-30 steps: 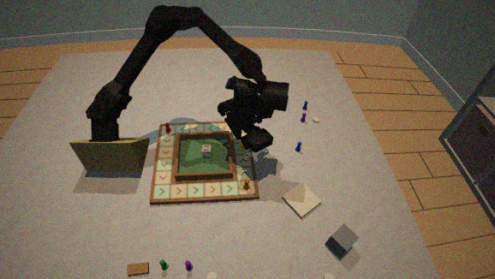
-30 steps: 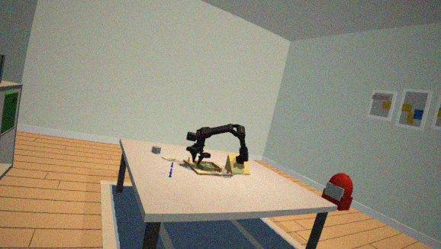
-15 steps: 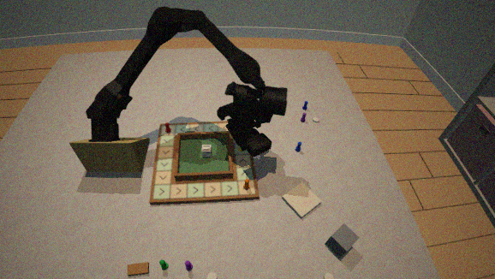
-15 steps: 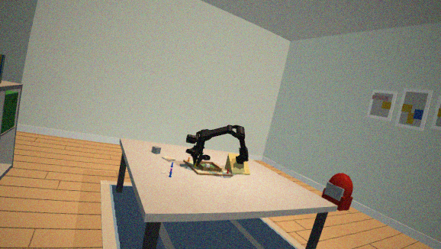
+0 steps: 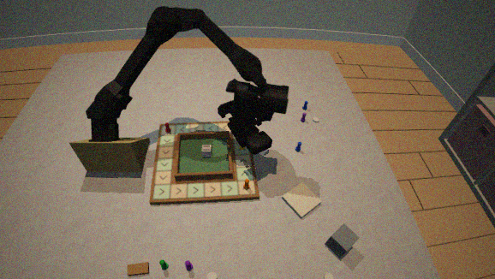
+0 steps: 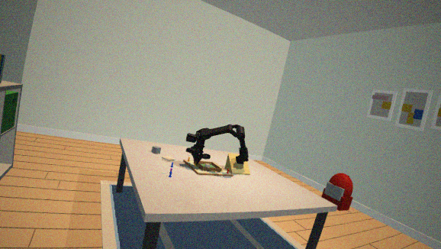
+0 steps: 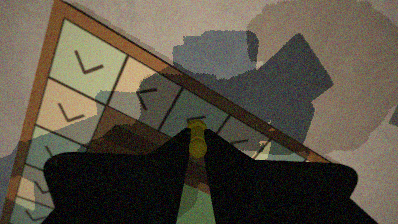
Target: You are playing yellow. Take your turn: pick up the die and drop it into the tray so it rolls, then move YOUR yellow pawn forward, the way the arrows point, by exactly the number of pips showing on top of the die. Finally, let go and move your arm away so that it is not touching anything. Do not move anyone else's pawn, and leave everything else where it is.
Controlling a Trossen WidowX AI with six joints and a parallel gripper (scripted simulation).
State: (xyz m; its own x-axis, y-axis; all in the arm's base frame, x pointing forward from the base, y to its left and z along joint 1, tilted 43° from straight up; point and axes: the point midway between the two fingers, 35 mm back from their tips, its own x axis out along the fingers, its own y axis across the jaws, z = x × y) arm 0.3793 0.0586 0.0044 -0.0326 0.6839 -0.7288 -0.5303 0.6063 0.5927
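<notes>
Right now my gripper tip is 23 cm past the red pawn and 7 cm to the right of it. Also, from my gripper tip: green tray (11 cm behind, 3 cm to the right, 2 cm below); then yellow pawn (1 cm above); then white die (10 cm behind, 2 cm to the right).
</notes>
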